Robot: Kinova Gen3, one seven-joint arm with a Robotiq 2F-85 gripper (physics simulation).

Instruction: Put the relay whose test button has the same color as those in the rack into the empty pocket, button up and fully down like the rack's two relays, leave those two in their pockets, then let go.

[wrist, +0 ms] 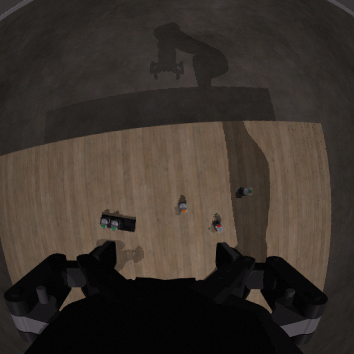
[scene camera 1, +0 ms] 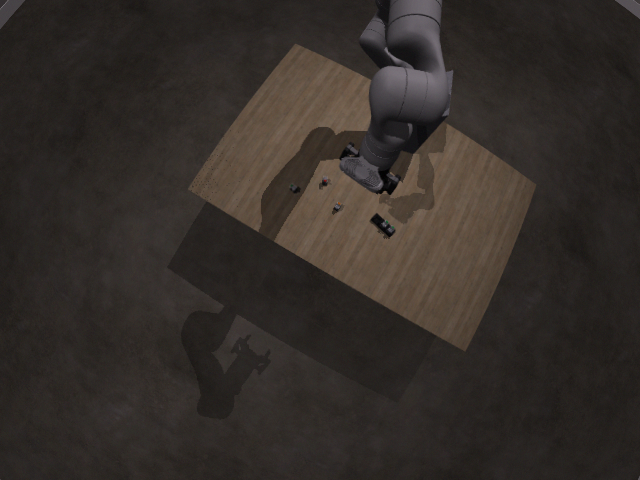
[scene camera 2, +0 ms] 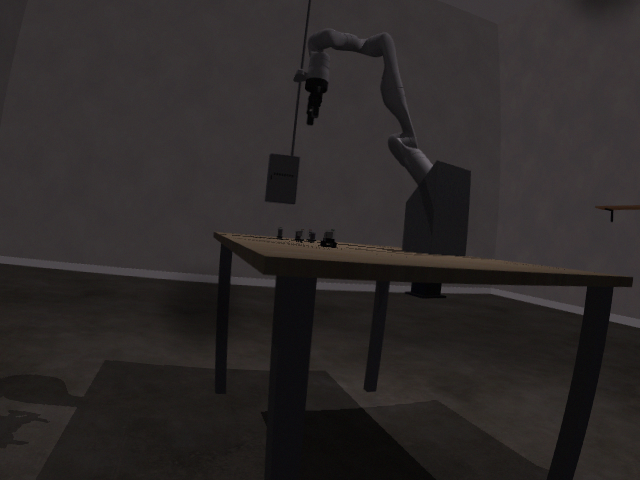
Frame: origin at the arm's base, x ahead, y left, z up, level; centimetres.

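Seen in the pictures: gripper, fingertip midpoint: (wrist: pixel 165 253) (scene camera 2: pixel 312 121); arm's base, link origin: (scene camera 2: pixel 437 191).
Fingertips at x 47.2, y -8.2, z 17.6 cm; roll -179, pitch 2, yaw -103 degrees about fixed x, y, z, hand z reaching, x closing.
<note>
Pixels of each thing's middle, then the offset from my fingertips to it. Level surfaces: height alone.
- loose green-button relay, body centre: (wrist: pixel 245 190) (scene camera 1: pixel 293 188) dx -0.6, dy -22.7, dz -37.5 cm
- black rack, body centre: (scene camera 2: pixel 328 242) (wrist: pixel 117 222) (scene camera 1: pixel 383 224) dx -1.7, dy +16.6, dz -38.5 cm
- orange-button relay, body centre: (wrist: pixel 182 206) (scene camera 2: pixel 299 235) (scene camera 1: pixel 337 206) dx -0.8, dy -3.5, dz -37.5 cm
- red-button relay, body centre: (wrist: pixel 217 226) (scene camera 2: pixel 311 236) (scene camera 1: pixel 325 180) dx -8.8, dy -12.3, dz -37.5 cm
- wooden table, surface height: dz -39.6 cm
The loose green-button relay (scene camera 1: pixel 293 188) (wrist: pixel 245 191) lies in the arm's shadow, its button facing right in the wrist view. The black rack (scene camera 1: pixel 376 219) (scene camera 2: pixel 328 242) (wrist: pixel 129 224) holds two green-button relays side by side; its empty pocket is at the right end in the wrist view. My gripper (scene camera 1: pixel 370 167) (scene camera 2: pixel 312 117) (wrist: pixel 165 253) is open and empty, high above the table, apart from every relay. In scene camera 1 the arm hides most of it. In scene camera 2 the loose relays' button colours are too small to tell.
An orange-button relay (scene camera 1: pixel 337 206) (wrist: pixel 183 206) stands between the rack and the green one. A red-button relay (scene camera 1: pixel 324 180) (wrist: pixel 218 226) stands near both. The wooden table (scene camera 1: pixel 444 268) (scene camera 2: pixel 439 266) (wrist: pixel 60 175) has its edge beyond the relays in the wrist view.
</note>
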